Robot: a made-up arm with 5 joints.
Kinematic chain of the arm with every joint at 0, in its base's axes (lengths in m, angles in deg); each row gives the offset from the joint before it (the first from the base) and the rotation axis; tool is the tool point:
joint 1: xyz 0 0 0.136 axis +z
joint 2: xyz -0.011 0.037 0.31 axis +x
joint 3: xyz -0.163 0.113 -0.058 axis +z
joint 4: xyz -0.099 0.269 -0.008 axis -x
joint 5: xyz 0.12 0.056 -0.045 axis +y
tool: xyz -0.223 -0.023 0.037
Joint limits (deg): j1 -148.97..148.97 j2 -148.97..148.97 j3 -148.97..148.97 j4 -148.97..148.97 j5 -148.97..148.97
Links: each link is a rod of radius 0.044 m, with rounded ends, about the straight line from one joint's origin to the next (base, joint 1, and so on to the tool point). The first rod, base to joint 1, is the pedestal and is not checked.
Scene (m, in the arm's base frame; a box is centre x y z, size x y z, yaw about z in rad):
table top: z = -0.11
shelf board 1: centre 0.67 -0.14 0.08 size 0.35 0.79 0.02 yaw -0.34
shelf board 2: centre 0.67 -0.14 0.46 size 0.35 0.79 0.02 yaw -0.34
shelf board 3: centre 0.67 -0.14 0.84 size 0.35 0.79 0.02 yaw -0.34
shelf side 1: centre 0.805 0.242 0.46 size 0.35 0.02 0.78 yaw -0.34
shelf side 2: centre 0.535 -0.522 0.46 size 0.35 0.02 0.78 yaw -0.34
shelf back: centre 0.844 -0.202 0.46 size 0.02 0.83 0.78 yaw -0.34
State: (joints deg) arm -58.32 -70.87 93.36 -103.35 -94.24
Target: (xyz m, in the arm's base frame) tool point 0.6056 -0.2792 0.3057
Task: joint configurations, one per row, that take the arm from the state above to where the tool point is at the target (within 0.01 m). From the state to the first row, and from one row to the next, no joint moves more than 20 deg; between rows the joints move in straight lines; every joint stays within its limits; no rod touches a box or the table.
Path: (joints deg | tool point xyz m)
1: -62.47 -68.19 74.72 -109.87 -102.06 | -0.1336 0.6747 0.2088
2: -66.62 -65.52 56.08 -116.38 -109.88 | 0.0522 0.6208 0.0796
3: -70.77 -62.84 37.44 -122.90 -117.70 | 0.2274 0.4883 0.0113
4: -74.92 -60.17 18.80 -129.42 -125.51 | 0.3540 0.3043 0.0115
5: -79.07 -57.49 0.16 -135.94 -133.33 | 0.4084 0.1074 0.0738
6: -83.22 -54.82 -18.47 -142.45 -141.15 | 0.3856 -0.0617 0.1800
7: -87.37 -52.14 -37.11 -148.97 -148.97 | 0.3002 -0.1712 0.3057
8: -102.77 -46.46 -18.28 -144.59 -141.15 | 0.3764 -0.1915 0.2389
9: -118.17 -40.79 0.55 -140.21 -133.34 | 0.4625 -0.2129 0.2162
10: -133.57 -35.11 19.38 -135.83 -125.52 | 0.5447 -0.2433 0.2415
11: -148.97 -29.43 38.21 -131.45 -117.70 | 0.6056 -0.2792 0.3057

